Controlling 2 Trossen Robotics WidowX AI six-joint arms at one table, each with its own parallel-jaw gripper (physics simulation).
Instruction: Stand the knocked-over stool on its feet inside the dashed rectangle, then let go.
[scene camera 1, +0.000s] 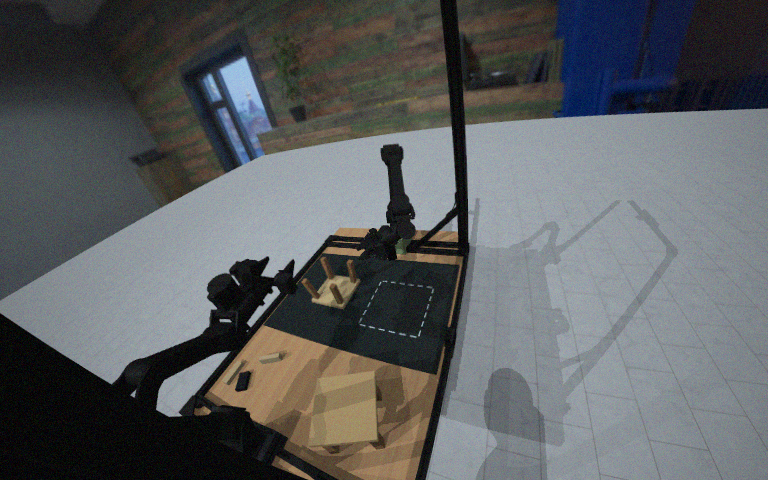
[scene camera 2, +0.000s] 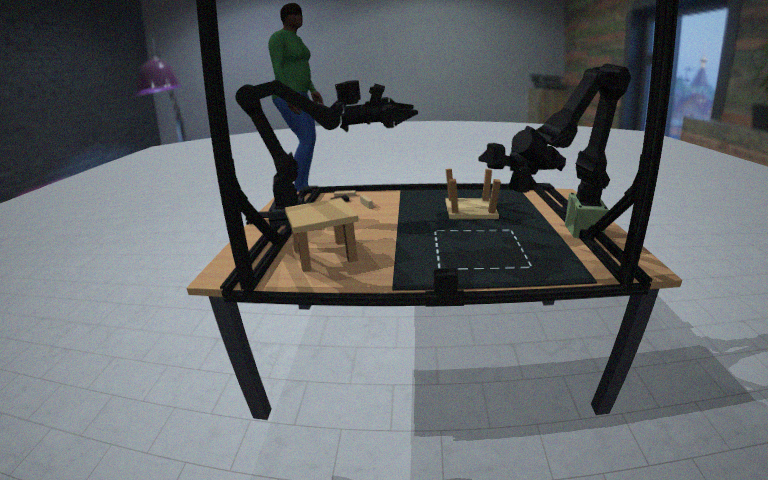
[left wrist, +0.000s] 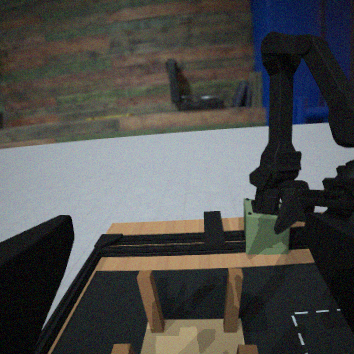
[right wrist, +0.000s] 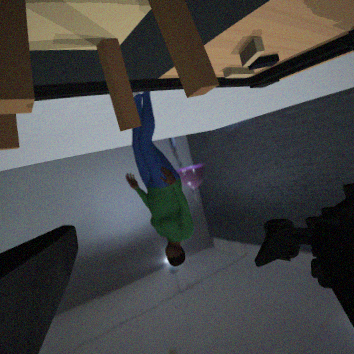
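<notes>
The stool (scene camera 1: 338, 291) (scene camera 2: 472, 209) (left wrist: 192, 337) (right wrist: 85, 25) lies upside down on the dark mat, its pale seat flat and its four brown legs pointing up. The dashed rectangle (scene camera 1: 419, 336) (scene camera 2: 530, 266) (left wrist: 294, 314) is marked on the mat beside the stool, nearer scene camera 2, and the stool is outside it. My left gripper (scene camera 1: 280, 264) (scene camera 2: 413, 112) (left wrist: 191, 225) is open and empty, high above the table and left of the stool. My right gripper (scene camera 1: 367, 249) (scene camera 2: 504, 169) (right wrist: 196, 236) is open and empty, near the legs at the stool's right in scene camera 2.
A small wooden table (scene camera 1: 345, 404) (scene camera 2: 322, 215) stands upright left of the mat in scene camera 2. Small wooden blocks (scene camera 1: 270, 357) (scene camera 2: 367, 202) and a black piece (scene camera 1: 242, 380) lie behind it. A green box (scene camera 2: 589, 217) (left wrist: 267, 234) is at the right arm's base. Black rails edge the table.
</notes>
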